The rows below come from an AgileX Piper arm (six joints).
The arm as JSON. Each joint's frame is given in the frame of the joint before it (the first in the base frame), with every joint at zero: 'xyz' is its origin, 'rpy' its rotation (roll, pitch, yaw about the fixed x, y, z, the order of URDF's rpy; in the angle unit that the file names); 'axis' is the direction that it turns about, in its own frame. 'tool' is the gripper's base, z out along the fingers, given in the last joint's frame.
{
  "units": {
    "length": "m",
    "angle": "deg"
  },
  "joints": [
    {
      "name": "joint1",
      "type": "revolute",
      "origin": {
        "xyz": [
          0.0,
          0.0,
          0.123
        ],
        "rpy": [
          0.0,
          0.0,
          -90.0
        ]
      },
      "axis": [
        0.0,
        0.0,
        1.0
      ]
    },
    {
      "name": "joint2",
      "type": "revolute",
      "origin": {
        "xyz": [
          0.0,
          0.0,
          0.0
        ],
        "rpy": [
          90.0,
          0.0,
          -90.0
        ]
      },
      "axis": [
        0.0,
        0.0,
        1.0
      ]
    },
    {
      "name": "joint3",
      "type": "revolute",
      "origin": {
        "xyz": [
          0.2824,
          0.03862,
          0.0
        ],
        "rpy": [
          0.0,
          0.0,
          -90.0
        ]
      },
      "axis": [
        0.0,
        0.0,
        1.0
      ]
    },
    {
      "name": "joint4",
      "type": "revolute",
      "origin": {
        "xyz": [
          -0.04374,
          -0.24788,
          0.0
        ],
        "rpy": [
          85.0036,
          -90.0,
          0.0
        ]
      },
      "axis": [
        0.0,
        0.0,
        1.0
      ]
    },
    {
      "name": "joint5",
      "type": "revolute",
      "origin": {
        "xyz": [
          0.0,
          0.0,
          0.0
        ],
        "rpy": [
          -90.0,
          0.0,
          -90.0
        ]
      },
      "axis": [
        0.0,
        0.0,
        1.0
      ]
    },
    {
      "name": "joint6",
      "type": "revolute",
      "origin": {
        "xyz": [
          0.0,
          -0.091,
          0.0
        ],
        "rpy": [
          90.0,
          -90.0,
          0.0
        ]
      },
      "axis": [
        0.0,
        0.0,
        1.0
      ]
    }
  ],
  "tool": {
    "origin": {
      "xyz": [
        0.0,
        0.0,
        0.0
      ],
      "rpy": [
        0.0,
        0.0,
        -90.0
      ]
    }
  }
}
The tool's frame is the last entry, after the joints.
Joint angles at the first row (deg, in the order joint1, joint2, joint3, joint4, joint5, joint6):
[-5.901, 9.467, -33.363, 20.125, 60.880, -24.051]
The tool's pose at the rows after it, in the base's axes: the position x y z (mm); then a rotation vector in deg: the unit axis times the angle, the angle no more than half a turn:
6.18 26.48 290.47 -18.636 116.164 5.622
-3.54 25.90 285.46 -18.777 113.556 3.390
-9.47 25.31 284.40 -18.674 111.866 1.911
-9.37 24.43 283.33 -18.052 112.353 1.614
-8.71 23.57 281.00 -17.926 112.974 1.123
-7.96 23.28 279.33 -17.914 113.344 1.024
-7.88 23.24 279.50 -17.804 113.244 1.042
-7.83 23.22 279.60 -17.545 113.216 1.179
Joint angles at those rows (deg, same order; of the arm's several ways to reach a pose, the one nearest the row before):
[-5.899, 5.148, -30.532, 19.835, 60.879, -23.873]
[-5.904, 1.153, -29.655, 18.608, 61.005, -23.820]
[-5.899, -0.997, -29.608, 17.681, 61.124, -23.617]
[-5.902, -1.050, -29.480, 17.003, 61.283, -22.956]
[-5.899, -1.118, -29.074, 16.391, 61.421, -22.811]
[-5.902, -1.117, -28.734, 16.232, 61.422, -22.814]
[-5.898, -1.117, -28.735, 16.228, 61.302, -22.737]
[-5.899, -1.117, -28.735, 16.228, 61.231, -22.497]

